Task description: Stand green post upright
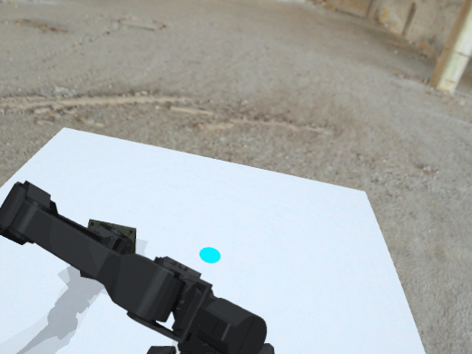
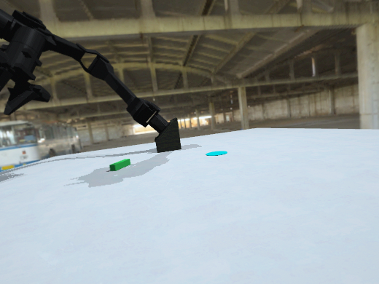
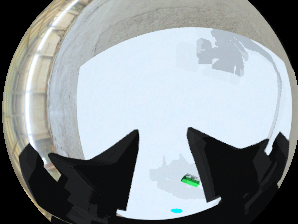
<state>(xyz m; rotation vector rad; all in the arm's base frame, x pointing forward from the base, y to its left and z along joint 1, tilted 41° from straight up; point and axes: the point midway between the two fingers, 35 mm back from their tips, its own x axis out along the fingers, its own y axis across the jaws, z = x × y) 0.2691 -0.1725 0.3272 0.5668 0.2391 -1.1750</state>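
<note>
The green post lies 22 cm to the left of my gripper tip, 17 cm below it and 5 cm behind it. The rest, counted from my gripper tip: cyan circle (48 cm to the left, 17 cm below, 4 cm behind).
</note>
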